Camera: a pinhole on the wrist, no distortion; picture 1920 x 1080 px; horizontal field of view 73.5 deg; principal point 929.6 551.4 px. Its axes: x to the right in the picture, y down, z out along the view. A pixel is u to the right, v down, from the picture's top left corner.
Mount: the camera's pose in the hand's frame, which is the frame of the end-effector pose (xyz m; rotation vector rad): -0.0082 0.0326 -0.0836 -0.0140 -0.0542 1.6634
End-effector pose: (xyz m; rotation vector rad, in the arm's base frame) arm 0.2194 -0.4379 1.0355 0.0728 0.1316 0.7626
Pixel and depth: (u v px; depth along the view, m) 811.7 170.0 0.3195
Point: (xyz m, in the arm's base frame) 0.3057 -0.3874 1.2653
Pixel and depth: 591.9 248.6 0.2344
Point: 0.2924 -0.4327 1.1780
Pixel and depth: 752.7 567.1 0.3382
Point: 0.2563 -0.4745 1.2851
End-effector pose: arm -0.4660 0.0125 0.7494 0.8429 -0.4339 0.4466
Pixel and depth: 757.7 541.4 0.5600
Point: -0.5409 -0.3971 0.9840
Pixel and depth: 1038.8 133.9 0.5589
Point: -0.4810 -0.2904 1.1612
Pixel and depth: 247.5 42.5 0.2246
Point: -0.3800 -0.1314 0.8256
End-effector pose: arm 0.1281 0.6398 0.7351 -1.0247 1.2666 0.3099
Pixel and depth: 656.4 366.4 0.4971
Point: 0.4635 0.8980 0.7050
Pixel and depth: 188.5 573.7 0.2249
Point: 0.2846 0.6928 0.7839
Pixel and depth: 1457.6 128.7 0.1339
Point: 0.1088 0.7208 0.6700
